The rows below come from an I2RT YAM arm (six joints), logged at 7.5 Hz.
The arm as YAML. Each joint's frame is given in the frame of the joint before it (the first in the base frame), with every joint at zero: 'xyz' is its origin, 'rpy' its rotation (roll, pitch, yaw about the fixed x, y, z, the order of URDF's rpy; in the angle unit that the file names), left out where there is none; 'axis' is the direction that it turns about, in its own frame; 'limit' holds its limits. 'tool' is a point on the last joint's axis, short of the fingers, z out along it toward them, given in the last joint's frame.
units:
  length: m
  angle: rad
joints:
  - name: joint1
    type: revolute
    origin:
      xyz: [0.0, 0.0, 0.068]
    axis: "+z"
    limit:
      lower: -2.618
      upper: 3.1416
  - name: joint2
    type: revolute
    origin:
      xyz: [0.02, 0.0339, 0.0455]
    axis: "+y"
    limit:
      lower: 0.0
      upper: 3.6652
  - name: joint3
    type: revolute
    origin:
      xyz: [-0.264, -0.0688, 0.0]
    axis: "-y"
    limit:
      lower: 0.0
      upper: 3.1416
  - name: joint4
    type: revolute
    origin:
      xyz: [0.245, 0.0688, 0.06]
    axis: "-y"
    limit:
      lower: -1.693
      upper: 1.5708
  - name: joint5
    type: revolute
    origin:
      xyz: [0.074, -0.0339, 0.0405]
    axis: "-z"
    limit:
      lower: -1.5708
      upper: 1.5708
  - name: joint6
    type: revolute
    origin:
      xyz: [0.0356, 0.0, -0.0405]
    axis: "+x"
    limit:
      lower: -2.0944
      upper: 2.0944
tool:
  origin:
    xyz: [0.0, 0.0, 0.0]
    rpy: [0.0, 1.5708, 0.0]
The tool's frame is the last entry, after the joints.
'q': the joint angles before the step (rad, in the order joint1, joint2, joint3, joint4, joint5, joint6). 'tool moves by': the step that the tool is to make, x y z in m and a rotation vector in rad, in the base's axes. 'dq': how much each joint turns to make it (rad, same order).
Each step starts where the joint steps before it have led.
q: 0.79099 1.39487 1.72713 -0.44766 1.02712 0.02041
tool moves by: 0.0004 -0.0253 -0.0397 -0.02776 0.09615 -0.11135
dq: -0.06681 -0.08379 -0.17015 -0.09558 0.03428 0.10755
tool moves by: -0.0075 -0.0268 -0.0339 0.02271 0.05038 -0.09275
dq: -0.06201 -0.09549 -0.16364 -0.06013 0.01123 0.11878
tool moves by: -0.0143 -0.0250 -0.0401 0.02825 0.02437 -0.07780
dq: -0.04997 -0.12000 -0.20663 -0.00114 0.00800 0.09652
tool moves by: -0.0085 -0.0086 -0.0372 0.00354 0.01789 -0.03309
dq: -0.00941 -0.06752 -0.16778 0.04291 0.01352 0.05046
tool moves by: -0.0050 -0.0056 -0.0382 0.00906 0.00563 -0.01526
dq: -0.00903 -0.04924 -0.16776 0.09512 -0.00066 0.02685
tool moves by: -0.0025 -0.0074 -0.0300 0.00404 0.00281 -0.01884
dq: -0.02530 -0.03271 -0.13145 0.09774 -0.00811 0.00099
